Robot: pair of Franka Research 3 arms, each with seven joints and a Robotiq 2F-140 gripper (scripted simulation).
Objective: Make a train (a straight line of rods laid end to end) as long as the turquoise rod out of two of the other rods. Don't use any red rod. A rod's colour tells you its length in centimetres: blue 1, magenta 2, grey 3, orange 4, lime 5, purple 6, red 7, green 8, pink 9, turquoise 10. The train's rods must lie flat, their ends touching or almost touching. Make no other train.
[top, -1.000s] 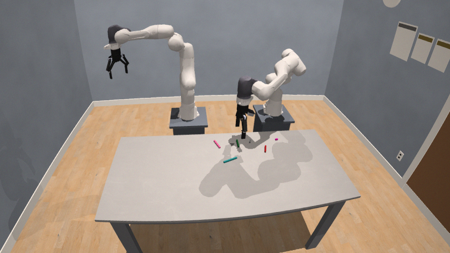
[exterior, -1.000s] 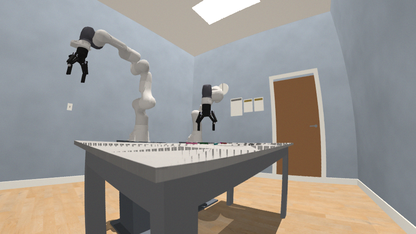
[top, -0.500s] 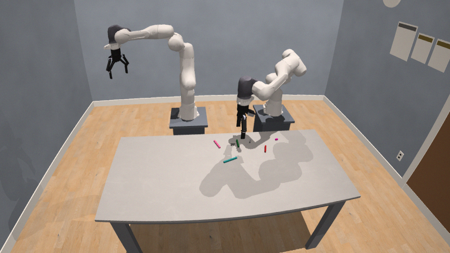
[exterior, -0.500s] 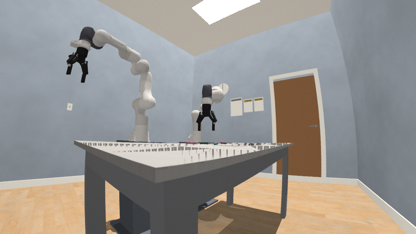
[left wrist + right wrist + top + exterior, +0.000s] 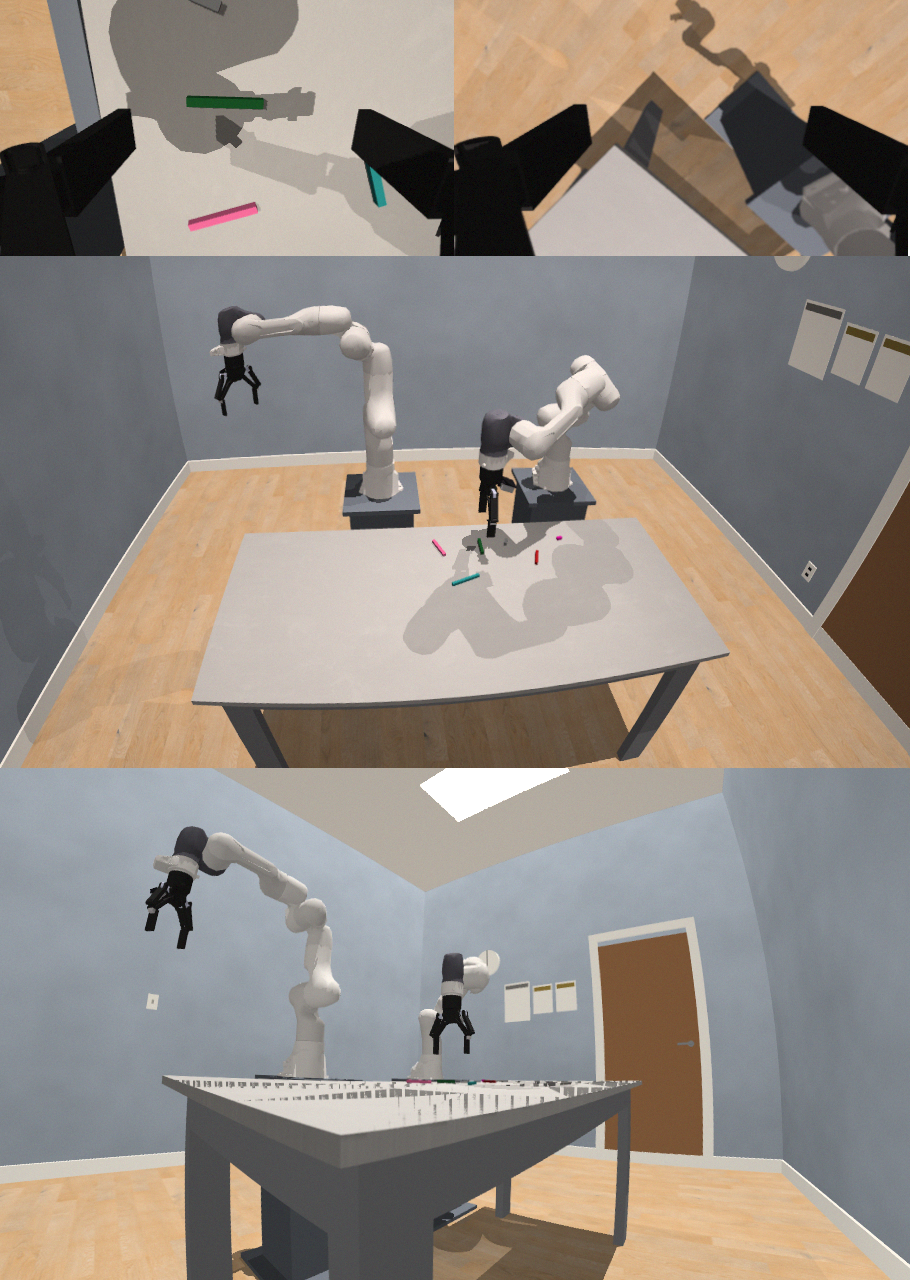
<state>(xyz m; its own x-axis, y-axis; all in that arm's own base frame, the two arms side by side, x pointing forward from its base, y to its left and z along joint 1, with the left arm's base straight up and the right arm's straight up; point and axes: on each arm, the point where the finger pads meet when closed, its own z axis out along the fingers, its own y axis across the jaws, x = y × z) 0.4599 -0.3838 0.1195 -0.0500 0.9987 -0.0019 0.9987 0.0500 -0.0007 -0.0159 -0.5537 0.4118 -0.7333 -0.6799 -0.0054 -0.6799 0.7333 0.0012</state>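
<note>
The magenta rod is 30 cm to the left of my left hand, 11 cm below it and 3 cm behind it. Also, from my left hand: grey rod: 11 cm below, 9 cm to the left, 3 cm behind; then pink rod: 16 cm to the right, 11 cm below, 2 cm behind; then green rod: 11 cm below, 1 cm to the right, 1 cm behind.
</note>
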